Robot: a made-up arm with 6 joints.
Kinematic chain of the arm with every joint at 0, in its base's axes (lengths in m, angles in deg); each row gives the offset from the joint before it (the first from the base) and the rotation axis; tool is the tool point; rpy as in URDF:
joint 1: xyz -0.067 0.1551 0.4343 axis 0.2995 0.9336 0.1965
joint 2: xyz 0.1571 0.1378 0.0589 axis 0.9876 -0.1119 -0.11
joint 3: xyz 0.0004 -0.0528 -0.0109 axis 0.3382 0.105 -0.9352
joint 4: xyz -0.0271 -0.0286 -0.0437 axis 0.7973 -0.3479 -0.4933
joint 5: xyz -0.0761 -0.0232 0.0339 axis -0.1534 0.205 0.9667
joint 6: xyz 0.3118 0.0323 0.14 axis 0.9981 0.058 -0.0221
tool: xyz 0.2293 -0.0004 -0.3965 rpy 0 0 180
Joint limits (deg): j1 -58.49..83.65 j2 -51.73..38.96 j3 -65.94..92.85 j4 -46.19..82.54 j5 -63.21..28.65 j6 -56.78..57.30
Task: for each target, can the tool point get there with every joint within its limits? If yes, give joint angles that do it. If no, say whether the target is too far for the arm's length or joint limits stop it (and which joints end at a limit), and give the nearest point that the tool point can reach.
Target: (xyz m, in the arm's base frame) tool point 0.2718 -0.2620 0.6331
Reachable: yes | joints -44.18 -15.26 11.79 46.30 -31.82 -6.68
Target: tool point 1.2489 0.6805 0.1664
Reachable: no: too far | nearest point 0.7390 0.4723 0.2688 | short by 0.560 m
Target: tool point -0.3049 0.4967 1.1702
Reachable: no: joint limits stop it (at a limit: joint 1, joint 2, joint 4, joint 5, joint 6) | nearest point -0.2499 0.3861 1.1998 | short by 0.127 m
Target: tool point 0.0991 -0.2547 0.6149
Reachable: yes | joints -19.05 -19.10 77.64 63.28 -0.38 28.78
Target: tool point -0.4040 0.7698 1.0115
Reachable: no: joint limits stop it (at a limit: joint 1, joint 2, joint 5, joint 6) | nearest point -0.3263 0.6792 0.8771 | short by 0.180 m
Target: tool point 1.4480 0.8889 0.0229
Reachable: no: too far | nearest point 0.7066 0.5187 0.2203 | short by 0.852 m
